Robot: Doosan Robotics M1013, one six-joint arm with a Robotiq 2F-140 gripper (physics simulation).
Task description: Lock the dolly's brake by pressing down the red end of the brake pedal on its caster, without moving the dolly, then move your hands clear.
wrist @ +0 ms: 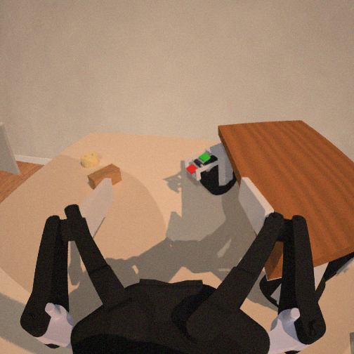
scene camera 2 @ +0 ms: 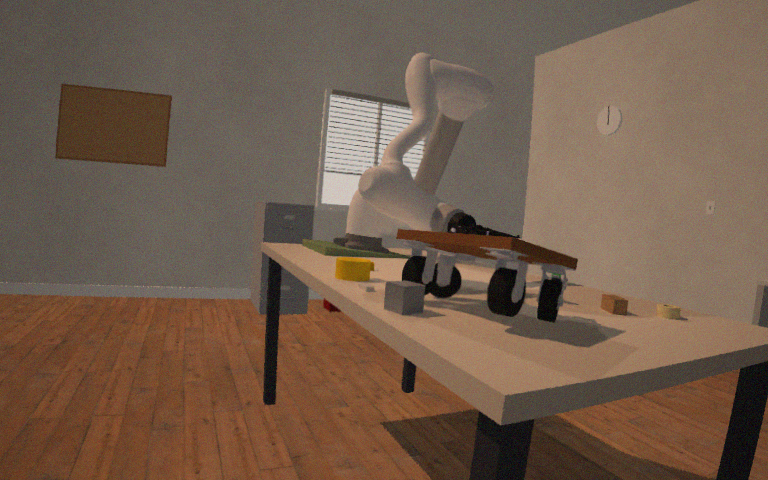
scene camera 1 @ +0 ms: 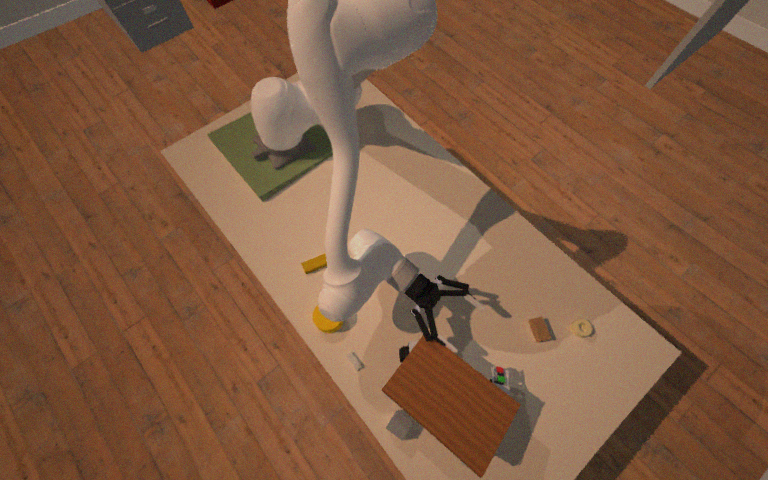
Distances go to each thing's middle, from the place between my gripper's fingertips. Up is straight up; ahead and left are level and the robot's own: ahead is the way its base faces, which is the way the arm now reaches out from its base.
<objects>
Now: the dolly (scene camera 1: pixel 469 414) 80 mm ahead of my hand, 130 mm to the right of it and 40 mm below it. Also, from my hand: yellow disc (scene camera 2: pixel 347 268): 300 mm behind, 300 mm to the right, 100 mm below; then grey cube (scene camera 2: pixel 405 297): 70 mm ahead, 310 mm to the right, 90 mm below.
</objects>
